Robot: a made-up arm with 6 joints.
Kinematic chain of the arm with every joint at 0, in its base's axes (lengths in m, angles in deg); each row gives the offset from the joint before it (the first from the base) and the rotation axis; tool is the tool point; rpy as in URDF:
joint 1: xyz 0 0 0.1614 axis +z
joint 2: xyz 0 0 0 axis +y
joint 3: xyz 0.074 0 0.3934 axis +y
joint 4: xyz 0.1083 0 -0.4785 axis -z
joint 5: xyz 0 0 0 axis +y
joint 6: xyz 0.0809 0 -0.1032 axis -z
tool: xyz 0 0 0 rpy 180 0 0
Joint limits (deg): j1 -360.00..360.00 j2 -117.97..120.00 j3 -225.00..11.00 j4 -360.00..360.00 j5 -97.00..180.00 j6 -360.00..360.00
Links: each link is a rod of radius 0.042 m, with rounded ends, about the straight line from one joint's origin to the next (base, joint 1, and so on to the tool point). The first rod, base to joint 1, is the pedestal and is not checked.
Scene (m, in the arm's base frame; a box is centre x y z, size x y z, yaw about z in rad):
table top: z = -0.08
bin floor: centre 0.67 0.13 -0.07 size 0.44 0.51 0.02 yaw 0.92
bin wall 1: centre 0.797 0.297 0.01 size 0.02 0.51 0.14 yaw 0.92
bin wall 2: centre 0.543 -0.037 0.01 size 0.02 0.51 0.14 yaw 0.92
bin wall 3: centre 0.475 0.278 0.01 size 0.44 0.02 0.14 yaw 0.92
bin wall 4: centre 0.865 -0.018 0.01 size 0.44 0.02 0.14 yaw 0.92
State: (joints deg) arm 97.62 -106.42 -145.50 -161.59 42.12 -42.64
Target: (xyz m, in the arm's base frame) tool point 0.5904 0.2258 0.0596
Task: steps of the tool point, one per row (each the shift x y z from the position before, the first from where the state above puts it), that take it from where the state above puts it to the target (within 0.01 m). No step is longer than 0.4 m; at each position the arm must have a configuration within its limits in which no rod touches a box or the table.
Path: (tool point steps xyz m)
1: -0.1502 0.0799 0.3446
2: -0.1041 0.2163 0.2833
3: -0.0147 0.3018 0.1828
4: 0.0873 0.3179 0.0600
5: 0.1685 0.2661 -0.0650
6: 0.2020 0.1656 -0.1723
7: 0.1759 0.0480 -0.2448
8: 0.0978 -0.0530 -0.2732
9: -0.0094 -0.1123 -0.2548

